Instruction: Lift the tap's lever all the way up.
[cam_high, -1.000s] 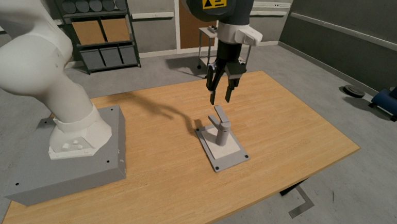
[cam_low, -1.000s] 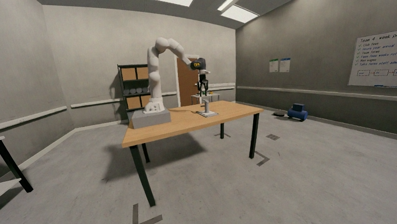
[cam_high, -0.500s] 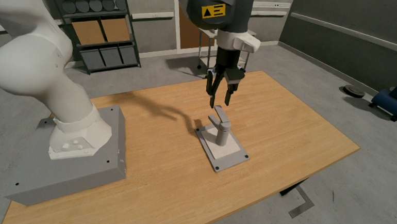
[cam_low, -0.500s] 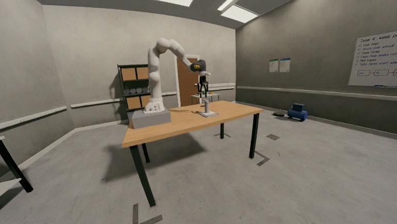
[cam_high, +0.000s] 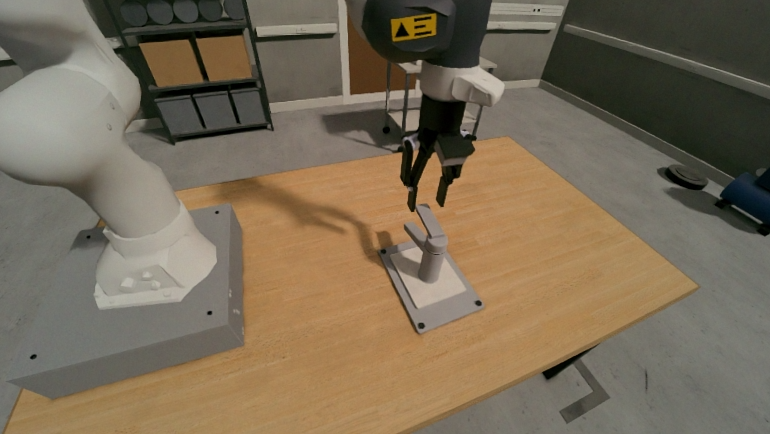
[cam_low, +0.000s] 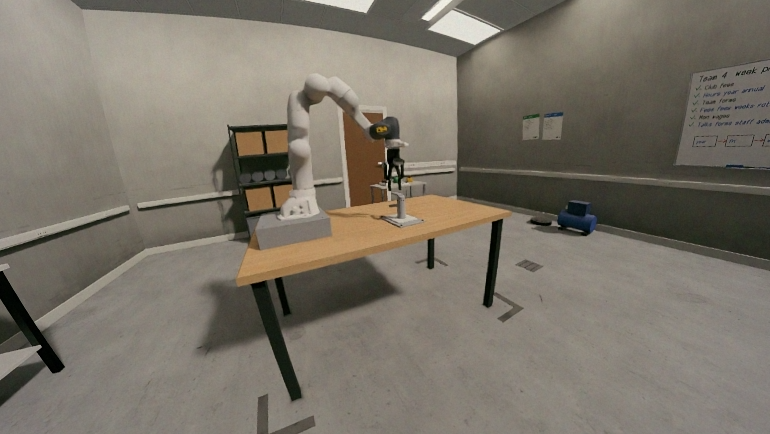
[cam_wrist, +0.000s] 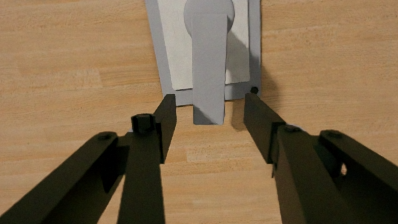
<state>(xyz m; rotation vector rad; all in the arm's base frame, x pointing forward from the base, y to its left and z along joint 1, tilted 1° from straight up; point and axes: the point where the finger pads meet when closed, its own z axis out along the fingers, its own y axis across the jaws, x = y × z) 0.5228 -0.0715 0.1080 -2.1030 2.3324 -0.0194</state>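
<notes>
Now: the lever 5 cm below my hand and 3 cm to the right of it. Also, from my hand: tap (9 cm below, 5 cm to the right, 1 cm behind).
</notes>
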